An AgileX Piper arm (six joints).
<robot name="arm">
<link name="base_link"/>
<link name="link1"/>
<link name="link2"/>
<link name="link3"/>
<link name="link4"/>
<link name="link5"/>
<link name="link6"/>
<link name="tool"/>
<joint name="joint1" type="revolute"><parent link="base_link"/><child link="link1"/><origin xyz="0 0 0.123" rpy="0 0 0"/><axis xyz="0 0 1"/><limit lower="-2.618" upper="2.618"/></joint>
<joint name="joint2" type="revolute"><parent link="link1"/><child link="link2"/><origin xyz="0 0 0" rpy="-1.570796 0 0"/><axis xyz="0 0 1"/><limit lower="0" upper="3.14"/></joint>
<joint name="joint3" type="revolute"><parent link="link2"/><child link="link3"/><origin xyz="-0.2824 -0.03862 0" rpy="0 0 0"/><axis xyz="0 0 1"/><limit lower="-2.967" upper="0"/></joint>
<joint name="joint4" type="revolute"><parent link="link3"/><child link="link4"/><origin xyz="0.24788 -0.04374 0" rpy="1.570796 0 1.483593"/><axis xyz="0 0 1"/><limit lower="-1.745" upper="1.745"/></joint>
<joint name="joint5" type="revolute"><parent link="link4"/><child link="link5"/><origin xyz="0 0 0" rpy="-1.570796 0 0"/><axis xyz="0 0 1"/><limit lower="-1.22" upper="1.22"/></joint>
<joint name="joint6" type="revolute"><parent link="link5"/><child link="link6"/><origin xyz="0 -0.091 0" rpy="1.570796 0 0"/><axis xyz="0 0 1"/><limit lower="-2.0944" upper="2.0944"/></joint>
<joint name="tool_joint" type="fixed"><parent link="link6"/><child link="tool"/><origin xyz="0 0 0" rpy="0 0 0"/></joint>
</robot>
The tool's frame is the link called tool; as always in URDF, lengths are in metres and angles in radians.
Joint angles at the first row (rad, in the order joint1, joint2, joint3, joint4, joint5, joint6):
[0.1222 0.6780 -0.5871 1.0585 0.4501 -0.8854]
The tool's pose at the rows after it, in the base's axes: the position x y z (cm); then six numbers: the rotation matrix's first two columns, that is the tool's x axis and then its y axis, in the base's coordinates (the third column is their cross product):
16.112 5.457 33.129 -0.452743 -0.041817 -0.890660 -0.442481 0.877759 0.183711
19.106 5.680 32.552 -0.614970 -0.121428 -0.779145 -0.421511 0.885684 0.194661
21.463 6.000 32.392 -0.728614 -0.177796 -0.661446 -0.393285 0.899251 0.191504
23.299 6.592 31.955 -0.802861 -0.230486 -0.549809 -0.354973 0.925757 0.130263
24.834 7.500 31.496 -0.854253 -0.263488 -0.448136 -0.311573 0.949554 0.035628
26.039 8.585 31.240 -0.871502 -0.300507 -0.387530 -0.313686 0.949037 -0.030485
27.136 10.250 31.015 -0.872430 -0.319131 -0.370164 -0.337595 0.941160 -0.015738
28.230 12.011 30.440 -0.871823 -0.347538 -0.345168 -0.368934 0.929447 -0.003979
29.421 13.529 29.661 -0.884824 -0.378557 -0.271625 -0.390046 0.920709 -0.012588
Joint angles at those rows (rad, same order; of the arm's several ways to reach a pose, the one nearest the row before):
[0.1222 0.8383 -0.7047 0.7883 0.5644 -0.6895]
[0.1222 0.9991 -0.8179 0.6047 0.6937 -0.5373]
[0.1434 1.1270 -0.9336 0.4481 0.8154 -0.3941]
[0.2013 1.2289 -1.0250 0.2555 0.8999 -0.2277]
[0.2756 1.3196 -1.1056 0.0607 0.9812 -0.0549]
[0.3291 1.3909 -1.1705 -0.0370 1.0399 0.0160]
[0.3685 1.4526 -1.2251 -0.0271 1.0517 0.0301]
[0.4063 1.5202 -1.2772 -0.0155 1.0629 0.0328]
[0.4372 1.6049 -1.3517 -0.0243 1.1304 0.0421]

